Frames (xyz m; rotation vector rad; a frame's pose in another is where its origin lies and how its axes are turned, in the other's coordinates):
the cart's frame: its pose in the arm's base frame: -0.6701 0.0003 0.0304 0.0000 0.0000 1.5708
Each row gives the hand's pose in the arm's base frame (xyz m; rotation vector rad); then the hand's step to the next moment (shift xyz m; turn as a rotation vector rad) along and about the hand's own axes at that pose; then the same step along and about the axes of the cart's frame.
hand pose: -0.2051 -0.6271 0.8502 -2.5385 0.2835 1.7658
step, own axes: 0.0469 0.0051 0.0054 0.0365 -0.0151 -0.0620
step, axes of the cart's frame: -0.0103 -0.0099 -0.0453 0.0019 -0.0723 -0.0133
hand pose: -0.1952 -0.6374 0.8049 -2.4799 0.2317 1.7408
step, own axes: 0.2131 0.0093 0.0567 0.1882 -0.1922 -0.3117
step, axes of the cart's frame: -0.0134 -0.0170 -0.2196 0.1234 -0.3862 -0.0716
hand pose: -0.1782 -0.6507 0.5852 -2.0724 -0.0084 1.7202
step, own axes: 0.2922 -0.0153 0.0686 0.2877 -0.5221 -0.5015
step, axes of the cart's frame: 0.1186 -0.0056 -0.2761 0.3861 -0.6760 -0.0293
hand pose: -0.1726 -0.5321 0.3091 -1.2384 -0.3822 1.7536
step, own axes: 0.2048 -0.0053 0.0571 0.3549 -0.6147 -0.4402
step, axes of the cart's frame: 0.1838 0.0600 -0.0887 0.5045 -0.6652 0.0229
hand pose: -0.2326 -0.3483 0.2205 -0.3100 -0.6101 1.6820
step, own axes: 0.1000 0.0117 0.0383 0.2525 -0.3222 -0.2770
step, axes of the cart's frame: 0.0873 0.0503 0.0380 0.3391 -0.3592 -0.0175
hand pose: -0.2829 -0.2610 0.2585 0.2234 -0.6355 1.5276
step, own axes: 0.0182 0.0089 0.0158 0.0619 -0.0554 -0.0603
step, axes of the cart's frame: 0.0079 0.0139 0.0201 0.0806 -0.0634 -0.0039
